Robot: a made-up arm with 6 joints.
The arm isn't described. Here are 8 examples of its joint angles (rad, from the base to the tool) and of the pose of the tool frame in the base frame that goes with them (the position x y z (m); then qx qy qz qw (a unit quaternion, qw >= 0)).
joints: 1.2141 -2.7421 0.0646 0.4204 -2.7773 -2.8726
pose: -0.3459 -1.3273 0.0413 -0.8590 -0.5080 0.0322 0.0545
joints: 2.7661 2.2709 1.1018 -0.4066 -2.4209 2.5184
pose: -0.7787 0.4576 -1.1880 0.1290 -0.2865 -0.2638 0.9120
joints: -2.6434 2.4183 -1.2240 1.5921 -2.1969 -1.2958
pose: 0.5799 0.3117 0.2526 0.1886 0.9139 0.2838 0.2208
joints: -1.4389 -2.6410 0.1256 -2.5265 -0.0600 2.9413
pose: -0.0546 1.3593 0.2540 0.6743 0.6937 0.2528 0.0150
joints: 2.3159 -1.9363 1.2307 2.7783 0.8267 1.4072
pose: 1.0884 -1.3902 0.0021 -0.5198 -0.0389 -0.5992 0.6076
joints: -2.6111 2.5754 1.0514 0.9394 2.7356 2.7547
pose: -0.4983 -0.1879 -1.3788 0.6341 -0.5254 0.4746 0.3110
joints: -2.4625 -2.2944 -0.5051 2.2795 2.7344 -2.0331
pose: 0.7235 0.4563 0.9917 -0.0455 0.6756 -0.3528 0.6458
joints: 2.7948 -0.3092 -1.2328 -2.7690 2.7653 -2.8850
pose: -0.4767 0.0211 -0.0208 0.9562 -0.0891 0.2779 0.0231
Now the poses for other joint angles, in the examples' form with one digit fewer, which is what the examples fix.
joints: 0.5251 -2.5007 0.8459 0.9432 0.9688 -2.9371
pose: -1.248 -0.827 -0.559 0.362 0.610 -0.702 0.066
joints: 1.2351 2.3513 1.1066 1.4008 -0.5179 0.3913
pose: 0.345 0.911 -1.186 -0.868 0.039 0.485 0.097
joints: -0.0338 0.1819 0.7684 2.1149 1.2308 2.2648
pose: 1.010 0.045 1.704 0.631 0.404 0.223 0.624
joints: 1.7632 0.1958 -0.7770 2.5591 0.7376 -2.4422
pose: -0.287 0.806 0.045 -0.500 0.480 0.668 0.271
